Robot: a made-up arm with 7 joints. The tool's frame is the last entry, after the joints.
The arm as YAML. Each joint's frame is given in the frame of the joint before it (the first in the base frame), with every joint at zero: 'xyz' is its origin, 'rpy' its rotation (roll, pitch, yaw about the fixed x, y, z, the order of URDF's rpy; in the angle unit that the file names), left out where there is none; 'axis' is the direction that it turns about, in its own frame. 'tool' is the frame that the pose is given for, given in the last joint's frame.
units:
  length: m
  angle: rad
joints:
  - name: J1
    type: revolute
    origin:
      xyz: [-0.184, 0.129, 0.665]
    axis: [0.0, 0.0, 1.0]
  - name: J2
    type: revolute
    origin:
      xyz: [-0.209, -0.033, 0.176]
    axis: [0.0, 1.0, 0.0]
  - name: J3
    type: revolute
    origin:
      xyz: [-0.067, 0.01, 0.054]
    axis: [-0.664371, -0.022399, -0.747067]
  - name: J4
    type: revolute
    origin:
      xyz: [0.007, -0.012, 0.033]
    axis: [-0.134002, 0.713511, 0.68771]
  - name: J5
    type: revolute
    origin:
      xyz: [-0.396, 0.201, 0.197]
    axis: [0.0, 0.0, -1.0]
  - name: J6
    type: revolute
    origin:
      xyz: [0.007, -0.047, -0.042]
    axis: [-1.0, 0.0, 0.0]
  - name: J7
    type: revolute
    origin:
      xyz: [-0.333, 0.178, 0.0]
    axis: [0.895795, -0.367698, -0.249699]
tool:
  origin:
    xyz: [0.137, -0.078, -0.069]
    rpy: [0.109, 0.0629, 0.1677]
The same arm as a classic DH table. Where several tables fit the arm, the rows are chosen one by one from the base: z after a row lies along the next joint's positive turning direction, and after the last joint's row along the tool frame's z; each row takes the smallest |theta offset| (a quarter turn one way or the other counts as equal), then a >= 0, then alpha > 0; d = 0 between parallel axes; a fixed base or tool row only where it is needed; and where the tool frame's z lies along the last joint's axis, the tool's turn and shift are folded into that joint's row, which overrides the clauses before.
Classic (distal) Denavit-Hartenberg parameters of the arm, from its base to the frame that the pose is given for. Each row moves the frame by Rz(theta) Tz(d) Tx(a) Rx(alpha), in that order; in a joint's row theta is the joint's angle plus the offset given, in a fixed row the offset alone. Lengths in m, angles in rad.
base (fixed): a -0.2247; alpha 0; d 0; theta_offset -0.6115
J1: a -0.209; alpha -1.5708; d 0.841; theta_offset 0.6115
J2: a -0.086; alpha -1.5932; d -0.0229; theta_offset 0.7269
J3: a -0.0209; alpha 2.0272; d -0.0246; theta_offset -0.6696
J4: a -0.3521; alpha -2.3291; d 0.3733; theta_offset -0.8213
J5: a -0.047; alpha 1.5708; d 0.1014; theta_offset -1.3852
J6: a 0.1; alpha -2.681; d 0.0292; theta_offset 0.9742
J7: a -0.0218; alpha -1.7119; d -0.1664; theta_offset 1.0842
tool (fixed): a 0; alpha 0; d -0.0268; theta_offset -1.0053

